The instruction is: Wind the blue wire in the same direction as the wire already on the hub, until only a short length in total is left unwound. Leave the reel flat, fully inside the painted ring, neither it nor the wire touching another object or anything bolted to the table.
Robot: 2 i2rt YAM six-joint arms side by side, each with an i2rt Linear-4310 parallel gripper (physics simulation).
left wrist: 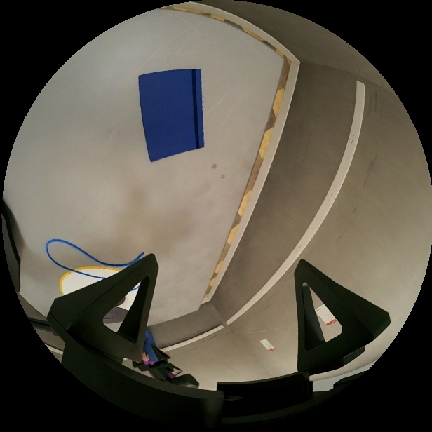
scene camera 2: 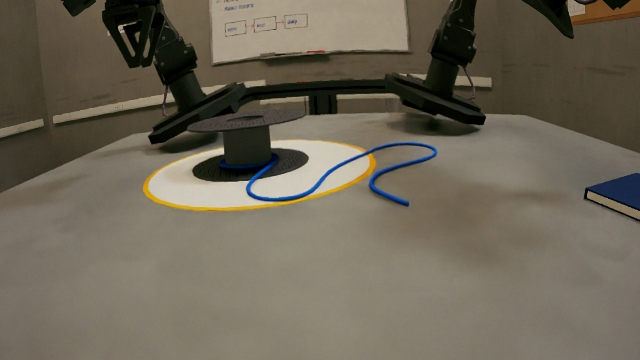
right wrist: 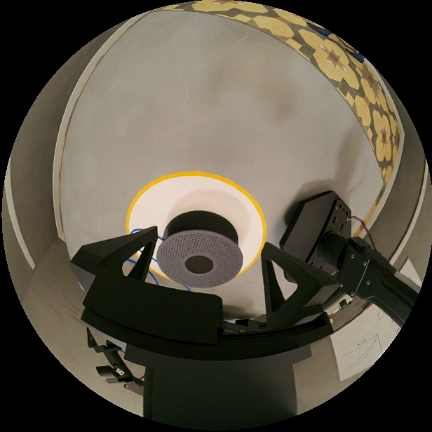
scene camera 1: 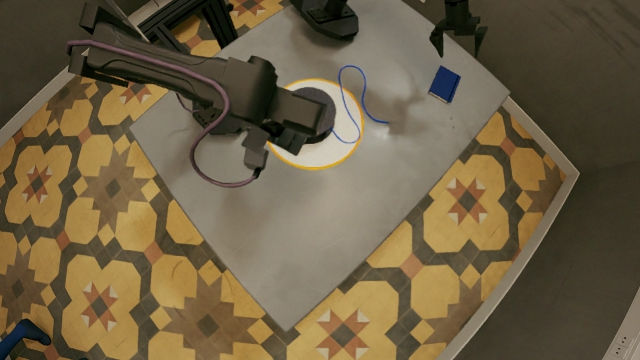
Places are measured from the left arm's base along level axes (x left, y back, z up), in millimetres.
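Pixels of known places: left gripper, between the fingertips: (scene camera 2: 600,7) (scene camera 1: 458,57); right gripper, between the fingertips: (scene camera 2: 141,67) (scene camera 1: 279,139); left arm's base, origin of its link: (scene camera 2: 436,93) (scene camera 1: 331,13); right arm's base, origin of its link: (scene camera 2: 194,108).
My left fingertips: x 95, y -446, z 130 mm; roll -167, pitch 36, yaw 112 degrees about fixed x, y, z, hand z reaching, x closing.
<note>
Ahead of a thing's pixels: the offset from my left fingertips to its top centre. "spot": to the spot under its first point.
The dark reel @(dz -135, dx -410, dy +171 mm) (scene camera 1: 314,92) (scene camera 2: 246,145) (right wrist: 220,255) stands flat inside the yellow painted ring (scene camera 1: 314,168) (scene camera 2: 220,209) (right wrist: 197,173). A little blue wire @(spot: dz -196, dx -150, dy +244 mm) (scene camera 1: 354,65) (scene camera 2: 402,144) (left wrist: 57,240) (right wrist: 137,230) lies low around the hub. Its loose length curves over the white disc, crosses the ring and ends on the table outside it. My right gripper (scene camera 2: 140,65) (right wrist: 211,240) is open and empty, high over the reel; its arm hides part of the reel in scene camera 1. My left gripper (scene camera 1: 458,55) (left wrist: 227,266) is open and empty, in the air near the blue book.
The blue book @(dz -188, dx +84, dy -8 mm) (scene camera 1: 445,84) (scene camera 2: 617,195) (left wrist: 170,115) lies on the table, apart from the wire's loose end. The black left arm base (scene camera 1: 332,22) (scene camera 2: 435,100) and right arm base (scene camera 2: 195,115) stand at the table's far side in scene camera 2.
</note>
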